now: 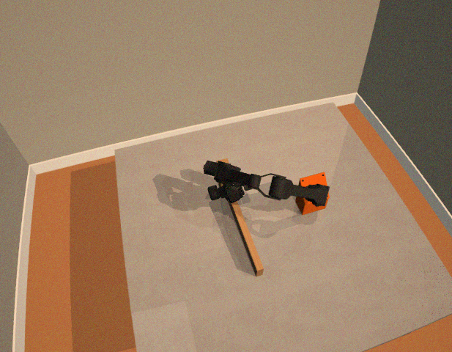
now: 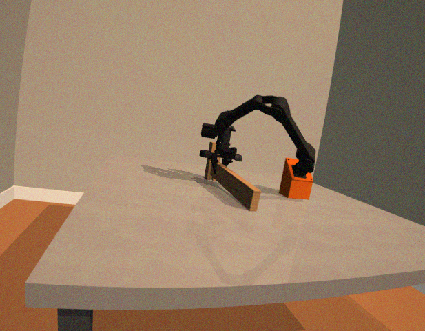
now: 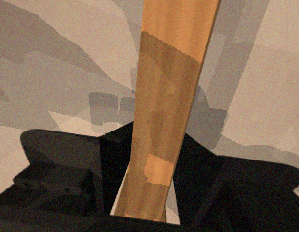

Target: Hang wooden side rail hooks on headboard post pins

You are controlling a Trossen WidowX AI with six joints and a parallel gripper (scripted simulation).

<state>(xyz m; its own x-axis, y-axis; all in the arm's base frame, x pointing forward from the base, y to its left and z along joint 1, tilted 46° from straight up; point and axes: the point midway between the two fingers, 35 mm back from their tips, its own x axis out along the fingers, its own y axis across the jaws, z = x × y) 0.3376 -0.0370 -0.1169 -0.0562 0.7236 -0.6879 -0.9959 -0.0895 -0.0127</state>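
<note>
Now: the wooden headboard post 10 cm to the right of my gripper tip, 4 cm above it and 1 cm ahead of it.
</note>
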